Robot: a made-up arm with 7 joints.
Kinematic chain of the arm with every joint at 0, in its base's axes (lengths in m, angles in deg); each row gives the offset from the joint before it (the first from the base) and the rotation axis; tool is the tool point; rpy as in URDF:
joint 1: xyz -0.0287 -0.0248 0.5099 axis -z
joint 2: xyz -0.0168 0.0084 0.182 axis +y
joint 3: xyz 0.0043 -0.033 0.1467 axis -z
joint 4: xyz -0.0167 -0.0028 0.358 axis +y
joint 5: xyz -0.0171 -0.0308 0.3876 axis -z
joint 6: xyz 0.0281 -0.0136 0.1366 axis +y
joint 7: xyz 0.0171 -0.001 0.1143 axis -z
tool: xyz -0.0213 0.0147 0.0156 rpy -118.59 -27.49 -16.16
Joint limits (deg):
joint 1: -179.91..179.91
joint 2: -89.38..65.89
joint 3: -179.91..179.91
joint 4: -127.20..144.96
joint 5: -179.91..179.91
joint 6: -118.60..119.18
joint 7: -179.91..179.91
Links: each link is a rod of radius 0.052 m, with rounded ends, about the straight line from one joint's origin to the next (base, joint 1, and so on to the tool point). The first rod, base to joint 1, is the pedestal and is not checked.
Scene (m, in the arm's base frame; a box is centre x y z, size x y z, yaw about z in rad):
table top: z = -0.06
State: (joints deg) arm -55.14 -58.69 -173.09 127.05 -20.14 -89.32 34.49
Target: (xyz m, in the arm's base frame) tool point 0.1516 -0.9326 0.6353
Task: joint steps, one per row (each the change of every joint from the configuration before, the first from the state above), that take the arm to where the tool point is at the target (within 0.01 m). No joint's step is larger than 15 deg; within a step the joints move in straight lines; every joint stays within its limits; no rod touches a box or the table.
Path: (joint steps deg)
1: -11.88 -0.55 -1.71 -13.20 1.53 3.29 0.83
2: -11.89 -0.55 -1.70 -13.20 1.52 3.29 0.83
3: -11.88 -0.54 -1.70 -13.20 1.53 3.28 0.83
4: -11.88 -0.55 -1.71 -13.19 1.53 3.29 0.84

